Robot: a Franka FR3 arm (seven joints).
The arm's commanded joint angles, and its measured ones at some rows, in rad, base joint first. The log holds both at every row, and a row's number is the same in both.
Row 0, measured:
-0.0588, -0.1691, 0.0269, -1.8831, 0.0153, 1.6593, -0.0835
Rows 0 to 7, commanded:
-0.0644, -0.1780, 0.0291, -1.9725, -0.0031, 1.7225, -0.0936
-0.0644, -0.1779, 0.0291, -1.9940, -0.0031, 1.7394, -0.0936
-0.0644, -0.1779, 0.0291, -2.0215, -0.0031, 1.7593, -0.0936
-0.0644, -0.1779, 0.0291, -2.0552, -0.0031, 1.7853, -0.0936
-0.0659, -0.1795, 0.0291, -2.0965, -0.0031, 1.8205, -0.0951
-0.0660, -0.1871, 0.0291, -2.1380, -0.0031, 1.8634, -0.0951
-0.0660, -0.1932, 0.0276, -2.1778, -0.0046, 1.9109, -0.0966
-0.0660, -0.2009, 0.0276, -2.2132, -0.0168, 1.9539, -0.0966
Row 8, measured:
-0.0593, -0.1611, 0.0266, -2.0874, 0.0067, 1.8306, -0.0839
